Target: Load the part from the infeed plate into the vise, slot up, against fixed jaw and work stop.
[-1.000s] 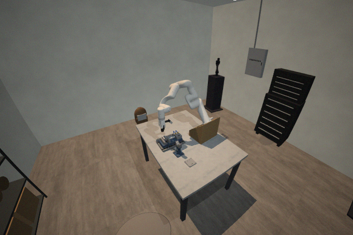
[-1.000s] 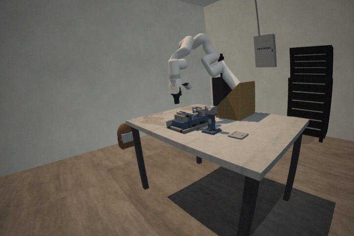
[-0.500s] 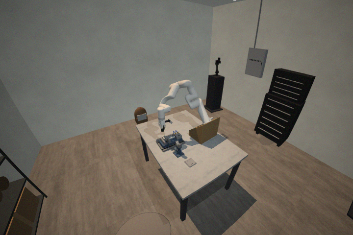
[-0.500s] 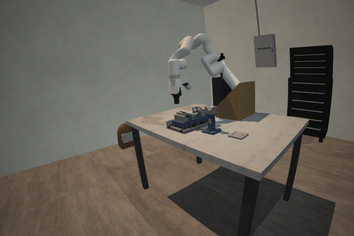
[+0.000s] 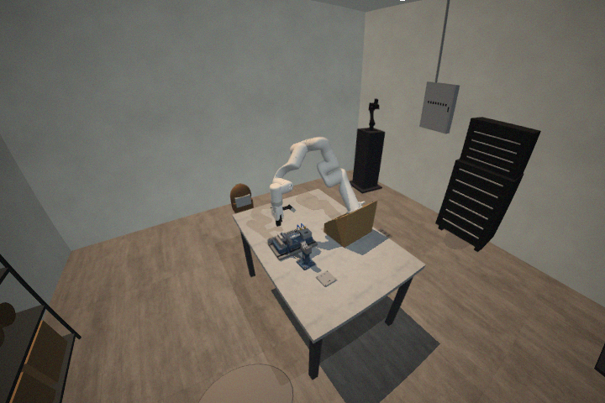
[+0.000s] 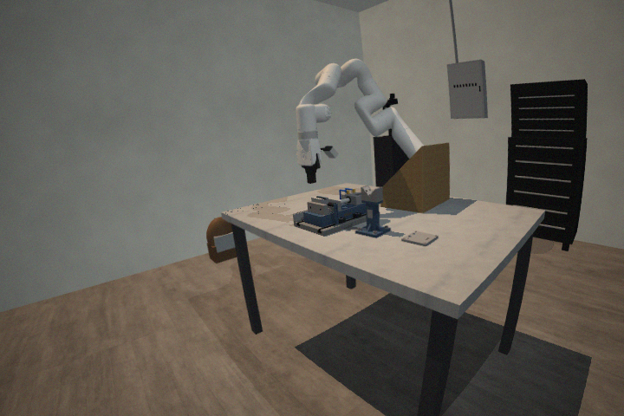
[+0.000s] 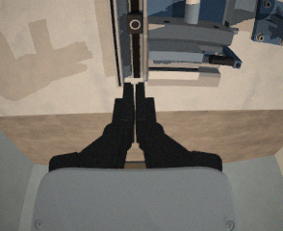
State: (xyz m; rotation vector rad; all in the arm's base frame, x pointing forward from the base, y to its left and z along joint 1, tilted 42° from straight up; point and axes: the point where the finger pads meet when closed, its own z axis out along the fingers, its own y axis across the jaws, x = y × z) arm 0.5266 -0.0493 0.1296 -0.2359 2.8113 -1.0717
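My gripper is now 8 cm above the part and 4 cm to the right of it. Also, from my hand: moving jaw 10 cm below, 6 cm to the left, 4 cm behind; air cylinder rod 10 cm below, 9 cm behind, 6 cm to the left; work stop 11 cm to the left, 9 cm below, 1 cm behind.
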